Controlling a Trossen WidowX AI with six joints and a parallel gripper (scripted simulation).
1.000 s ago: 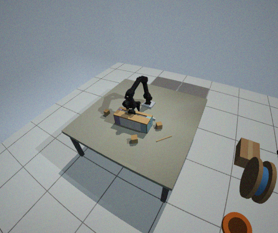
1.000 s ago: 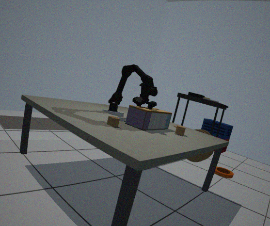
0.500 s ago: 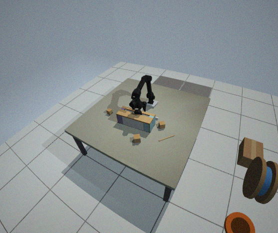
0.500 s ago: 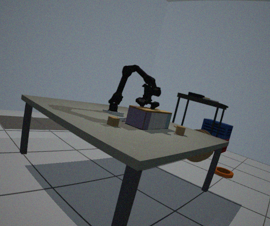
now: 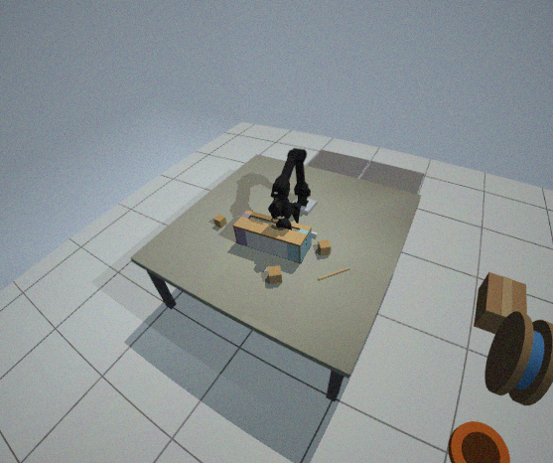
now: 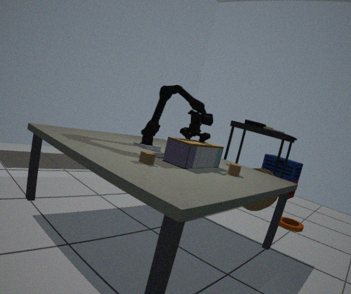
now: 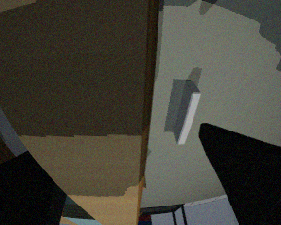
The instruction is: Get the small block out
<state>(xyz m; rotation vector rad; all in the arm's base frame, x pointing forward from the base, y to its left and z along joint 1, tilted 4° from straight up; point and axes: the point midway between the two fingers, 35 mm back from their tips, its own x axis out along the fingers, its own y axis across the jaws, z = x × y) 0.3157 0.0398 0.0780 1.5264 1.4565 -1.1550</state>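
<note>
My gripper tip is 60 mm short of the small tan block and 20 mm to the right of it. The rest, counted from my gripper tip: thin wooden stick (260 mm to the left, 170 mm ahead, 80 mm below); then box (90 mm to the right, 30 mm ahead, 20 mm below).
</note>
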